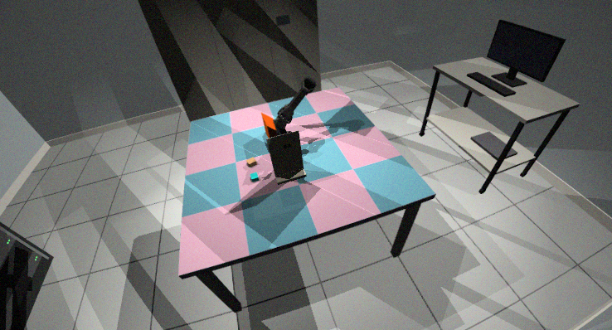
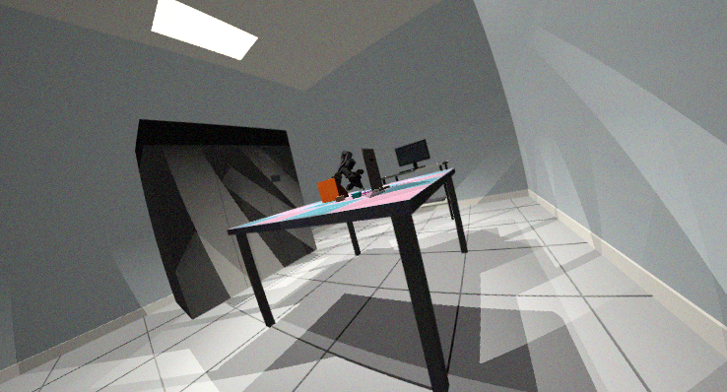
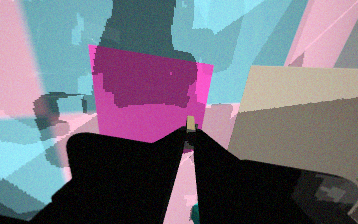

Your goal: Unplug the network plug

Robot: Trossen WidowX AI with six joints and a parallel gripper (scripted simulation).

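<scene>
Now: the magenta marked square 1 cm behind my gripper tip and 4 cm below it. From my gripper tip the other things lie so: brown block 2 cm behind, 22 cm to the right, 2 cm below; upright panel 14 cm ahead, 9 cm above; network plug right at my gripper tip.
</scene>
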